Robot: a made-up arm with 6 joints.
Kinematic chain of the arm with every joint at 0, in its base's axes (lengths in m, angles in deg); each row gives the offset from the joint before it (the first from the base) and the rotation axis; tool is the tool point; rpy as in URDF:
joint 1: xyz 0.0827 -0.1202 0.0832 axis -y
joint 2: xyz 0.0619 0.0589 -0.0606 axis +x
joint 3: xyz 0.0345 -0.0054 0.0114 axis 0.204 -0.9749 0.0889
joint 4: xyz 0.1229 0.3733 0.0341 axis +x
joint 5: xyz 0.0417 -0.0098 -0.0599 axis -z
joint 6: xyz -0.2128 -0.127 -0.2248 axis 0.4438 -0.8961 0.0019
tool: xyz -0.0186 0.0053 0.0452 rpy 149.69 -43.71 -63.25
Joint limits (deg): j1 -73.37..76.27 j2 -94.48..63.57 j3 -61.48..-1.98 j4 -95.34..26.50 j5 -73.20..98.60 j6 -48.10..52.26
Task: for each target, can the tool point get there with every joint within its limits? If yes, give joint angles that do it. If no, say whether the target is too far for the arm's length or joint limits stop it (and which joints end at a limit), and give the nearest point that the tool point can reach.
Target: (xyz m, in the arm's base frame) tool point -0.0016 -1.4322 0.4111
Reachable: no: too far | nearest point -0.0932 -0.4722 0.0902 | short by 1.016 m
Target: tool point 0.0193 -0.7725 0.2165
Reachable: no: joint limits stop it (at a limit: joint 1, joint 2, joint 4, joint 5, joint 6) | nearest point -0.0942 -0.4699 0.0973 | short by 0.344 m
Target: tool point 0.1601 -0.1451 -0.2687
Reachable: yes | joints 26.34 -68.03 -33.06 -52.64 61.95 33.35
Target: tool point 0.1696 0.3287 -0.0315
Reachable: yes | joints 49.21 29.00 -33.95 -44.40 80.01 -21.31
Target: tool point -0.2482 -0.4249 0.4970
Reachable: no: joint limits stop it (at a limit: joint 1, joint 3, joint 4, joint 6) | nearest point -0.0857 -0.2936 0.4313 | short by 0.219 m
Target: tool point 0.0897 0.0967 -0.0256
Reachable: yes | joints -3.65 24.23 -17.24 -21.25 -7.64 0.72
